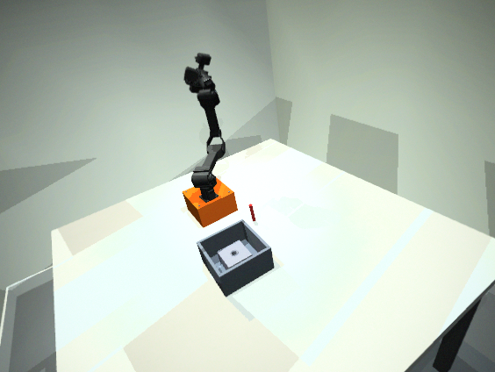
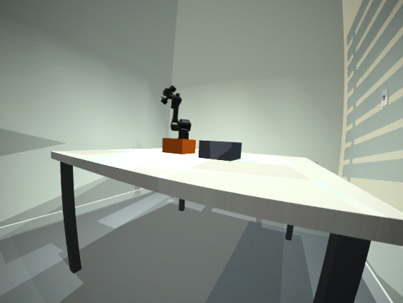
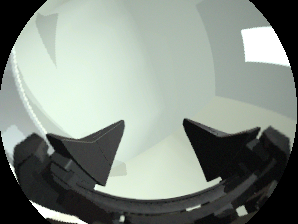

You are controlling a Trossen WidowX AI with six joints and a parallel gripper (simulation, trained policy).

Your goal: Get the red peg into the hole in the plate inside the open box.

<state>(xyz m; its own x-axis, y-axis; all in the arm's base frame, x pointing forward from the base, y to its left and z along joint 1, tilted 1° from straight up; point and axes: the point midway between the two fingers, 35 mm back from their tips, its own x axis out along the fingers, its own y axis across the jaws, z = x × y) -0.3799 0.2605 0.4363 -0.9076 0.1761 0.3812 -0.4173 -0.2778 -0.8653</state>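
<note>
My gripper tip is now 570 mm short of the red peg, 510 mm above it and 170 mm to the left of it. Also, from my gripper tip: plate (720 mm ahead, 500 mm below, 370 mm to the right); then dark grey box (720 mm ahead, 520 mm below, 370 mm to the right).
</note>
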